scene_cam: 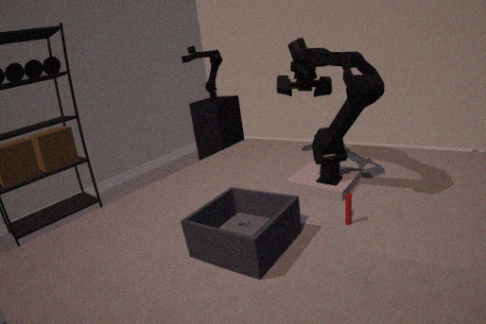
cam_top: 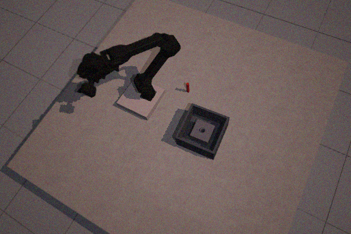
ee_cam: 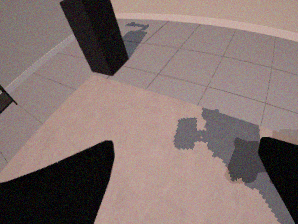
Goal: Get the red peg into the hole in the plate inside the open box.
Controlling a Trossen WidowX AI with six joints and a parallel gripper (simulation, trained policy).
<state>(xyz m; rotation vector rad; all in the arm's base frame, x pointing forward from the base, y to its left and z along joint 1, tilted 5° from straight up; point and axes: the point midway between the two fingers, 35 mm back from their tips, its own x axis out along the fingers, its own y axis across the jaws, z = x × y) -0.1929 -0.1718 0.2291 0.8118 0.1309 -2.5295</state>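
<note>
My gripper tip is now 390 mm short of the red peg, 280 mm to the right of it and 210 mm above it. Also, from my gripper tip: grey box (560 mm ahead, 90 mm to the left, 230 mm below); light plate (560 mm ahead, 90 mm to the left, 210 mm below).
</note>
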